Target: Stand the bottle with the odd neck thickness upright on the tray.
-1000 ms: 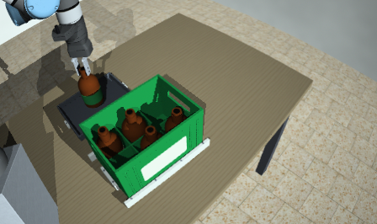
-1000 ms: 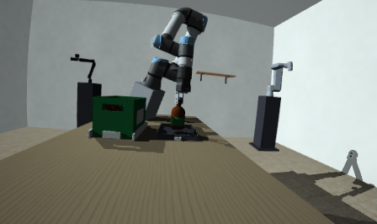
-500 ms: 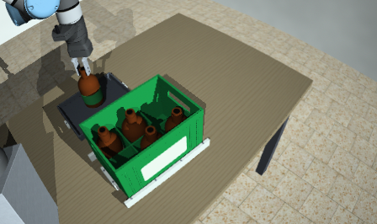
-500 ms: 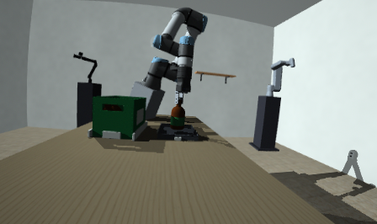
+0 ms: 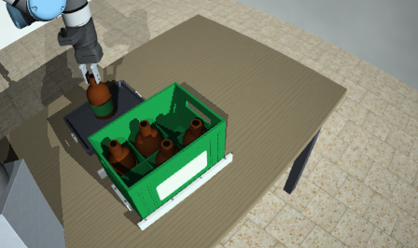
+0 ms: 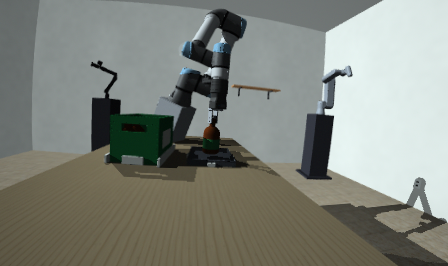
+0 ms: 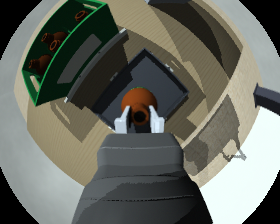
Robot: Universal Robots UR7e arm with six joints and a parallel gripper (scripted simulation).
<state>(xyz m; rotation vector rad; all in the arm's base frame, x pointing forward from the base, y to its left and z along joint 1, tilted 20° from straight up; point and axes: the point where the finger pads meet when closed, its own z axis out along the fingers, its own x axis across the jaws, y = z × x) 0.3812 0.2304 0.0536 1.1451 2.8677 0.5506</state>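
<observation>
Right now my hand is 16 cm above the dark grey tray. Also, from my hand: crate (28 cm to the right, 9 cm below, 4 cm ahead).
</observation>
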